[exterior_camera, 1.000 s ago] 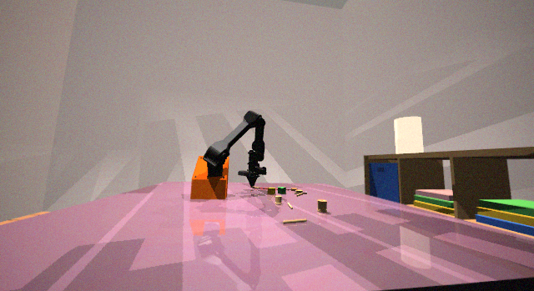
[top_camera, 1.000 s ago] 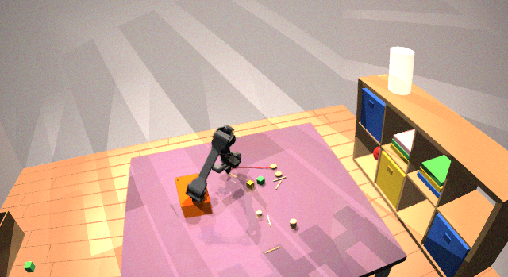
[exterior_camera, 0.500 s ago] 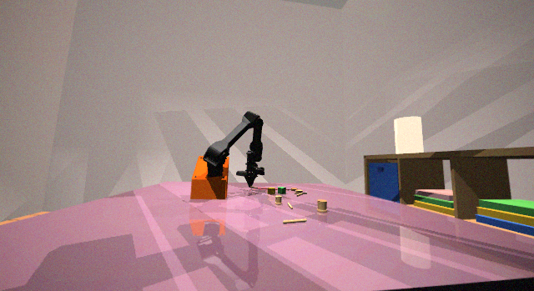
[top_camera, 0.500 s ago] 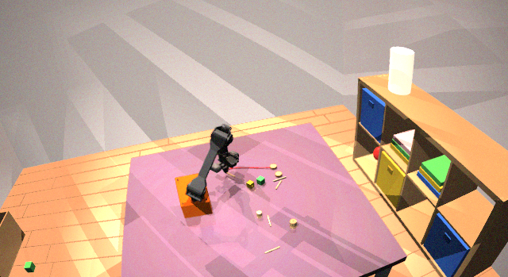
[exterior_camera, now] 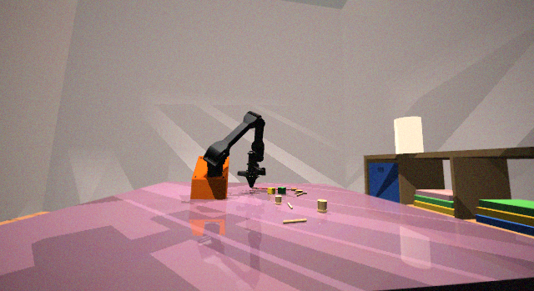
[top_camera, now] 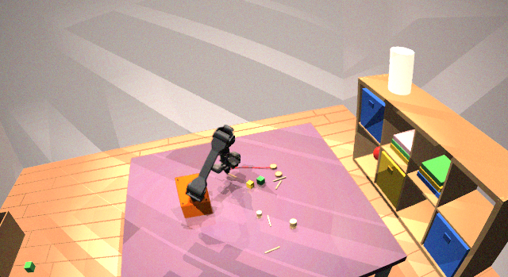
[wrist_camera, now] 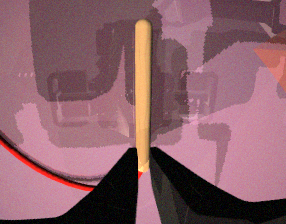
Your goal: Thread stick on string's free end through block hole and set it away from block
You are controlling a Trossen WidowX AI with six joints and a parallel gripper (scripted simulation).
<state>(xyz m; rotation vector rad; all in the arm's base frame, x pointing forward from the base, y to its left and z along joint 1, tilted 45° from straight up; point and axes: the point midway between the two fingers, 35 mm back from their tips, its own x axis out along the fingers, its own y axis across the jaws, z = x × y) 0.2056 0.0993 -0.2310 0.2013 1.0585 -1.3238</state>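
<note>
My gripper tip is 150 mm to the left of the yellow wooden block and 90 mm short of it. From my gripper tip the other things lie so: green cube 150 mm ahead, 140 mm to the right; then thin wooden stick 10 mm to the right, 10 mm ahead; then round wooden button 260 mm ahead, 40 mm to the right, 10 mm below.
</note>
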